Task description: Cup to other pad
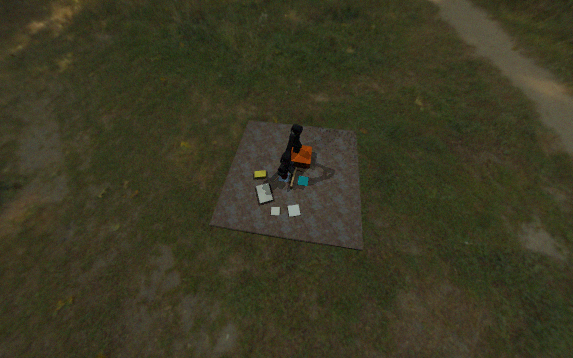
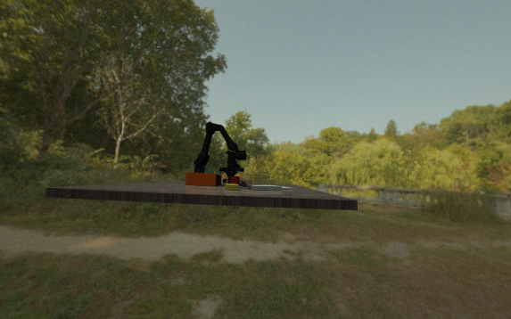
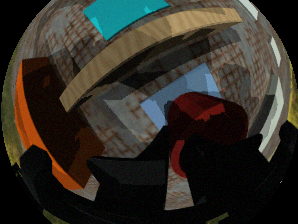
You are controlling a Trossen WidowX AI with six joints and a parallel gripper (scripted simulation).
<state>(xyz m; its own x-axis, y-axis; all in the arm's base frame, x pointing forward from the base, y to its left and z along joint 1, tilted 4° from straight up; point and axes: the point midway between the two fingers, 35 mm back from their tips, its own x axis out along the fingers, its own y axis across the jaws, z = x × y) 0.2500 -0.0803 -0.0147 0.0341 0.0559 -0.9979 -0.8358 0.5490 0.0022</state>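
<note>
The light blue pad is 4 cm below my gripper tip, 3 cm ahead of it and 2 cm to the right of it. From my gripper tip the other things lie so: wooden stick: 8 cm to the left, 4 cm ahead, 2 cm below; then cyan pad: 17 cm to the left, 6 cm ahead, 4 cm below; then red cup: 3 cm ahead, 2 cm to the right.
</note>
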